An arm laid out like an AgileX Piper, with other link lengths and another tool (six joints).
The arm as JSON. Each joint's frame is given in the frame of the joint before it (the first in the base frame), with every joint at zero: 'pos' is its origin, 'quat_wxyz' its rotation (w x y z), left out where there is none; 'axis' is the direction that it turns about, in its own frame. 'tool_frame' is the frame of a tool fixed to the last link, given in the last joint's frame.
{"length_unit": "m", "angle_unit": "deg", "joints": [
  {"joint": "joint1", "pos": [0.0, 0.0, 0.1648], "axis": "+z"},
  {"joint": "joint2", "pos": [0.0, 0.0, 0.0], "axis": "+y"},
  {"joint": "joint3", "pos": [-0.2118, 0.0, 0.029], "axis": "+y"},
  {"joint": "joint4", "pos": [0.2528, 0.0, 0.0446], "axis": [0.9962, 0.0, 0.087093]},
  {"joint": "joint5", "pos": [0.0, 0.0, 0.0], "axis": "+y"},
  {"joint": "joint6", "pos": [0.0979, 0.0, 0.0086], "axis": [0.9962, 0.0, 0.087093]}
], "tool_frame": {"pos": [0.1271, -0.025, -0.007], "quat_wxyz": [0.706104, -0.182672, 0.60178, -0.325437]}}
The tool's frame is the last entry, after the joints.
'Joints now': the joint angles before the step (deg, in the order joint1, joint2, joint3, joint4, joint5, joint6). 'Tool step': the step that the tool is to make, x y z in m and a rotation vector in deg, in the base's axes. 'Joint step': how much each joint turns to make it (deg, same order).
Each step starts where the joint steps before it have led.
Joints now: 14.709 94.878 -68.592 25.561 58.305 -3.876
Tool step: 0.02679 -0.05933 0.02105 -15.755 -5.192 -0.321
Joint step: 0.000 -0.001 -6.722 -19.526 3.965 7.736
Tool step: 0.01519 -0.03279 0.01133 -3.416 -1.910 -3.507
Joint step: -3.538 0.601 -2.991 -4.136 1.231 1.042
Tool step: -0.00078 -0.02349 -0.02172 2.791 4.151 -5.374
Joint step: -6.210 3.840 -0.328 3.836 0.314 -1.780
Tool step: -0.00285 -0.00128 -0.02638 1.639 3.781 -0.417
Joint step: -1.517 4.553 -0.002 2.344 -0.696 -1.936
